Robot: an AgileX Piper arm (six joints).
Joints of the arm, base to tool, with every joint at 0 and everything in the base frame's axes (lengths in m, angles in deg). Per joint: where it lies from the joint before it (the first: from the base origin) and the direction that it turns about. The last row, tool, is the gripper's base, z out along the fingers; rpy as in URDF.
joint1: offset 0 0 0.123 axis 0 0 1
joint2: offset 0 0 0 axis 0 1 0
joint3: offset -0.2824 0 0.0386 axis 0 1 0
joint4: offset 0.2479 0 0.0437 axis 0.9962 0 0.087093
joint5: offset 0 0 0 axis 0 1 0
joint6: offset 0.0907 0 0.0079 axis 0.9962 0 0.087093
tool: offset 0 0 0 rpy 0 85.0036 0
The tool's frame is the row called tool.
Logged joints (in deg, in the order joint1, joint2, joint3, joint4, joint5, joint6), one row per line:
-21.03, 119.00, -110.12, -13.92, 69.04, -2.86
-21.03, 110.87, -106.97, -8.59, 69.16, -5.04
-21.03, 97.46, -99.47, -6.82, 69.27, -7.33
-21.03, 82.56, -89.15, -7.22, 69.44, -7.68
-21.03, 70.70, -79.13, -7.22, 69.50, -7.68
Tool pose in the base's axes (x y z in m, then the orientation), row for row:
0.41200, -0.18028, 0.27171, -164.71, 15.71, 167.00
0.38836, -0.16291, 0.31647, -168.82, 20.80, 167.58
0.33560, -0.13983, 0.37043, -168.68, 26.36, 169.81
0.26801, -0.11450, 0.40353, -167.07, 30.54, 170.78
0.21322, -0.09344, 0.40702, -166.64, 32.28, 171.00
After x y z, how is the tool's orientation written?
As angles about the fixed x, y, z axes (roll, pitch, yaw), in degrees.
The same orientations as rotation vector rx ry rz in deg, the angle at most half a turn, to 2 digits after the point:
21.64, 163.01, -24.49
20.10, 158.27, -18.69
17.21, 152.82, -18.37
16.61, 148.52, -20.15
16.57, 146.73, -20.58

